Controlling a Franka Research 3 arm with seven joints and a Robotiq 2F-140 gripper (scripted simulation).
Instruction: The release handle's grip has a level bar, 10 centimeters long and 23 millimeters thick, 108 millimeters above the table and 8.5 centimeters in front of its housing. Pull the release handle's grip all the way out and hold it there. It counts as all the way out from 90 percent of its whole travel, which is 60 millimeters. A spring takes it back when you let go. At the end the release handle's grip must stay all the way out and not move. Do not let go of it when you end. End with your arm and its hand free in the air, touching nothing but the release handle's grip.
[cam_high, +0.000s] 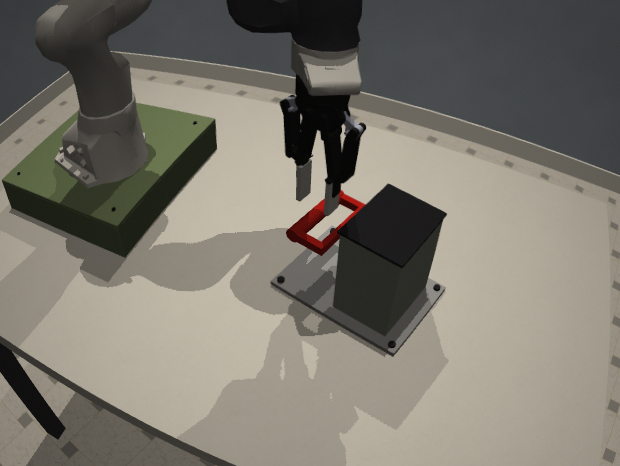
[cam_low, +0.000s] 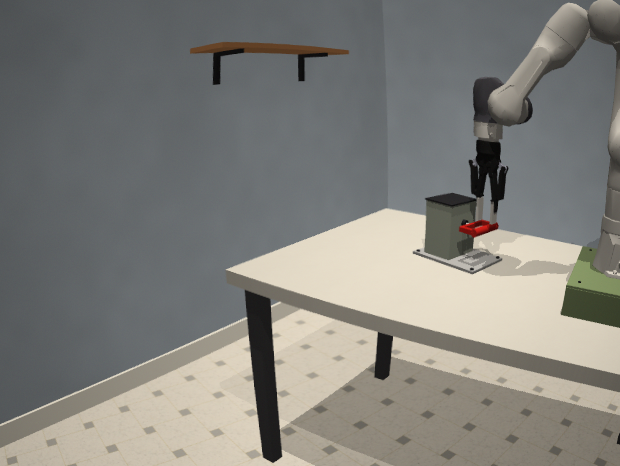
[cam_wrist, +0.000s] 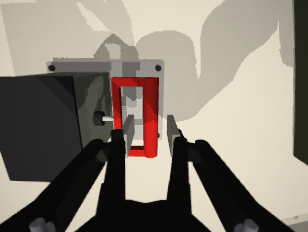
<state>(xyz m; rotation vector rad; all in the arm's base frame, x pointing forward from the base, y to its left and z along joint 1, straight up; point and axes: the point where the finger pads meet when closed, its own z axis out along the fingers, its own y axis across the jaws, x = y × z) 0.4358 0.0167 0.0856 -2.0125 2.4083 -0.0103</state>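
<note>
Right now the grey baseplate is 16 cm below my hand, 9 cm ahead of it and 2 cm to the right of it.
</note>
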